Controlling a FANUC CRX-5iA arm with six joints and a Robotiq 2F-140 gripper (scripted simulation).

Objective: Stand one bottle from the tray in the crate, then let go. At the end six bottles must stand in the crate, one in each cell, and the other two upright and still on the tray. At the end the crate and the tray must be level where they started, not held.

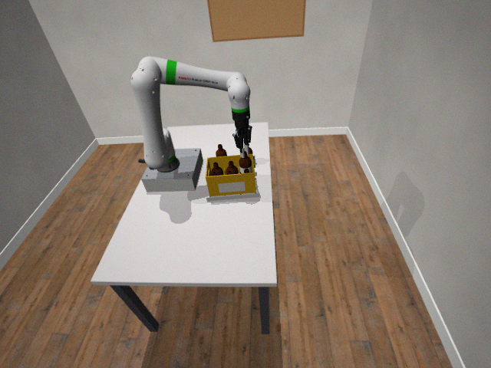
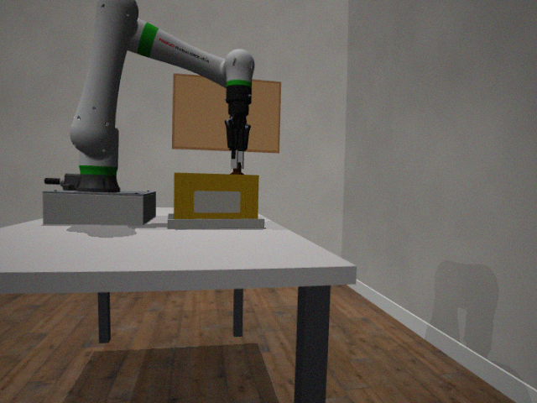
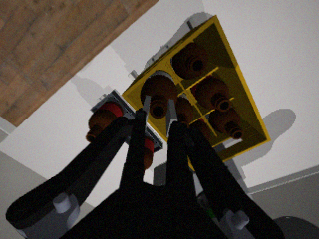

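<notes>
The yellow crate is 150 mm below my hand, 80 mm behind it and 60 mm to the right of it. The rest, counted from my hand: grey tray: 220 mm below, 170 mm to the left, 110 mm behind.
</notes>
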